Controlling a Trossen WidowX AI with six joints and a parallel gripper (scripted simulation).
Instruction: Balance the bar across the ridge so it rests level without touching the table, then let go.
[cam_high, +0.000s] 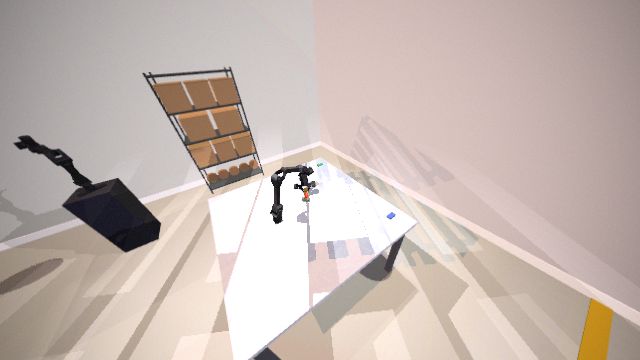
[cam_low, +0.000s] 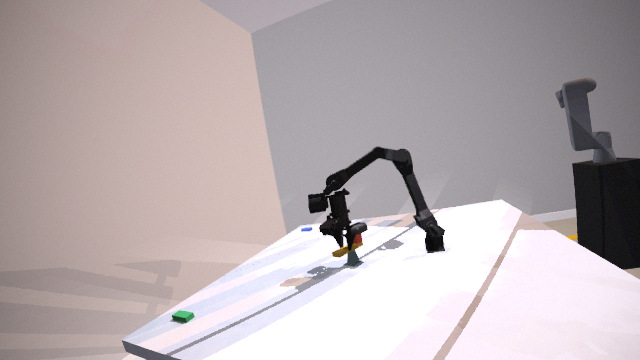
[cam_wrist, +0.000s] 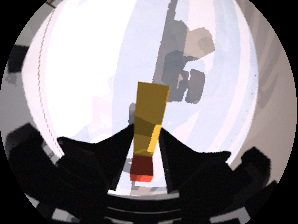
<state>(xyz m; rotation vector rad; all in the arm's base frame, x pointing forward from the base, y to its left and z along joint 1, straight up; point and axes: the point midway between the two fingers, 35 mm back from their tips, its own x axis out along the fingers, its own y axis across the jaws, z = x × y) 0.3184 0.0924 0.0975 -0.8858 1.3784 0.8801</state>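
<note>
Right now the bar is 2 cm behind my gripper tip, 4 cm to the right of it and 1 cm above it. The rest, counted from my gripper tip: blue block 42 cm ahead, 59 cm to the right, 5 cm below; green block 42 cm ahead, 41 cm to the left, 5 cm below.
</note>
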